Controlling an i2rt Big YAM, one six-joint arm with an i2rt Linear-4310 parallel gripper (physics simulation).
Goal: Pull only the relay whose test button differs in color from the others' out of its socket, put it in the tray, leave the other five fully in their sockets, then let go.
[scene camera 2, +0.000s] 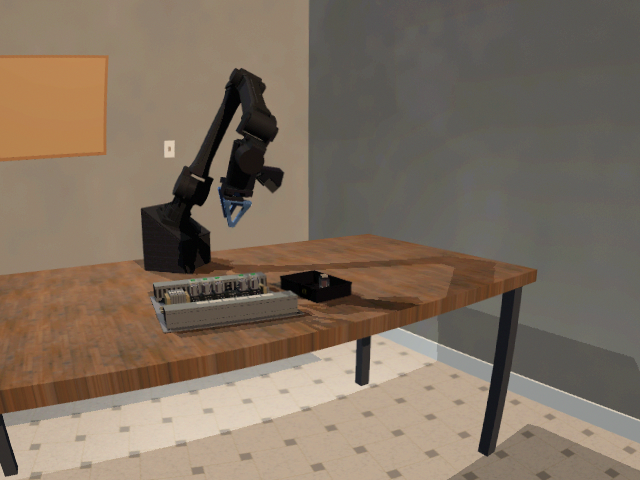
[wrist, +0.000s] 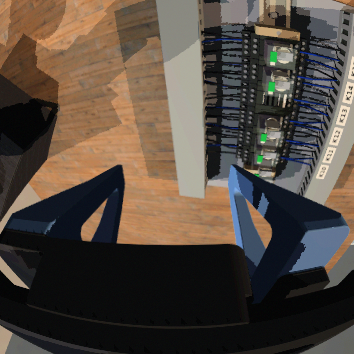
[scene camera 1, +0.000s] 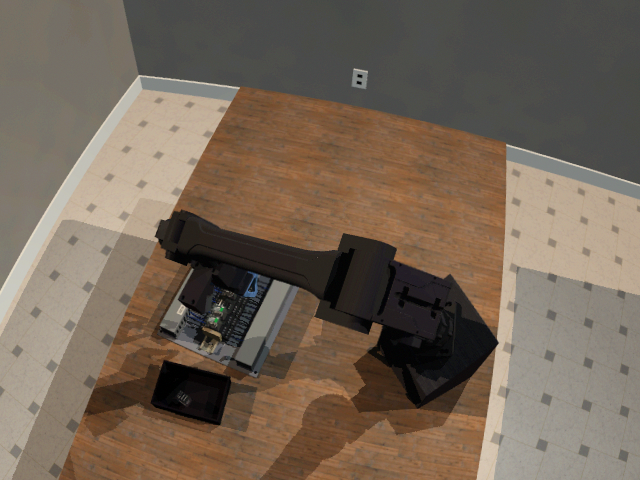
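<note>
A relay lies inside the black tray; its button colour cannot be made out. In the wrist view, several clear relays with green test buttons, such as the top one, the one below it and a lower one, sit in the socket row. An open, relay-free socket lies between the second and third from the top. The lowest relay is partly cut off by a blue finger. My gripper is open and empty, high above the panel and apart from the relays and tray.
Grey cable ducts flank the socket row, with blue wires between. A beige end block stands at the row's tray-side end. The tray stands beside the panel. The arm's black base stands on the table.
</note>
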